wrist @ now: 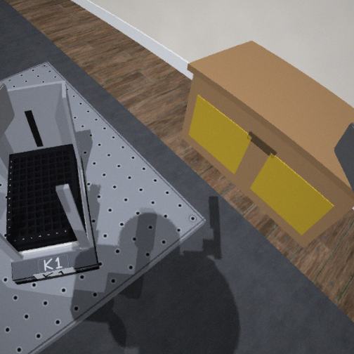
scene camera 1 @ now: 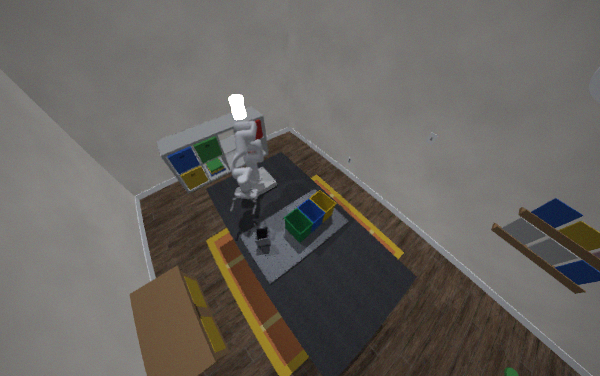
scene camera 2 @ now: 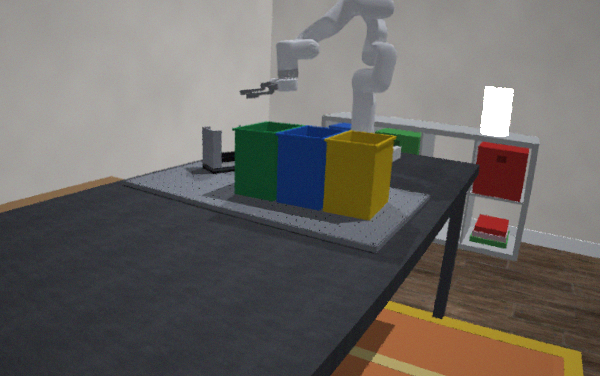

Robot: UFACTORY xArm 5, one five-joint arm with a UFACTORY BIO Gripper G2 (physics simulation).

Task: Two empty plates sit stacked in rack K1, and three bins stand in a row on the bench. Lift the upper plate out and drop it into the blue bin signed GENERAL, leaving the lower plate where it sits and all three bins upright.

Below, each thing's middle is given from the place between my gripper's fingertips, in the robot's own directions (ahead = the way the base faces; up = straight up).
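Black gridded plate (wrist: 40, 220): my hand is 200 mm above it, 140 mm short of it and 70 mm to the right of it. Counted from my hand, the rack back wall (wrist: 45, 100) is 160 mm below, 200 mm ahead and 50 mm to the left; the green bin (scene camera 2: 256, 146) is 150 mm below, 220 mm ahead and 340 mm to the left; the blue bin (scene camera 2: 301, 164) is 150 mm below, 190 mm ahead and 470 mm to the left. Going by their middles, of the things named here the blue bin is the farthest from my hand.
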